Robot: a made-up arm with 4 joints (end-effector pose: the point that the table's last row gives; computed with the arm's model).
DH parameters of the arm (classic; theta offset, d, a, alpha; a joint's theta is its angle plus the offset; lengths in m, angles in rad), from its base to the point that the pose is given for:
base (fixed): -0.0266 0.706 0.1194 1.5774
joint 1: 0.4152 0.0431 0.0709 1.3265
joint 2: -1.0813 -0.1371 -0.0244 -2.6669
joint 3: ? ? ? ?
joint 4: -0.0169 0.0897 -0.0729 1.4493
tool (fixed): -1.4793 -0.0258 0 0
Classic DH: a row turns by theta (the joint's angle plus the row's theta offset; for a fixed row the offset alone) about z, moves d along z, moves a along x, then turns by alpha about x.
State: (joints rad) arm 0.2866 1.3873 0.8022 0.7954
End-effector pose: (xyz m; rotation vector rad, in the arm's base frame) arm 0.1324 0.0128 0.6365 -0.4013 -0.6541 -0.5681
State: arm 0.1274 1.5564 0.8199 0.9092
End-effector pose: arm 0.1319 0.0291 0.6465 -0.4957 -0.4474 -0.6991
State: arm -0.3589 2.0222 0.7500 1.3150
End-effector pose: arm 0.1641 0.0734 0.6742 -0.8844 0.3611 -1.0293
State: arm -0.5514 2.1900 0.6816 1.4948
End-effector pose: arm 0.1927 0.0826 0.6742 -1.0523 0.7450 -1.1126
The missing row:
joint 3: 0.5691 -0.2119 0.0007 -1.5708
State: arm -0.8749 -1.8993 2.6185 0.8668
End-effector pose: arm 0.1156 -0.0572 0.6458 -1.6531 0.4745 -1.3542
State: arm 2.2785 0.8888 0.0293 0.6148
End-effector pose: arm 0.2124 0.0304 0.7068 0.5831 -2.2635 -0.6969
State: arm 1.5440 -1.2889 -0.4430 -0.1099
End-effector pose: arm 0.1026 -0.2533 0.7201 -0.9313 -1.2765 0.3403
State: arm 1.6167 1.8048 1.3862 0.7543
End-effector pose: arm 0.1855 -0.0177 0.7498 -0.1380 -2.1951 -0.8263
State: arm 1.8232 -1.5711 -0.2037 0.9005
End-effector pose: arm 0.0040 -0.2052 0.7614 -2.3306 -1.3118 -0.1681
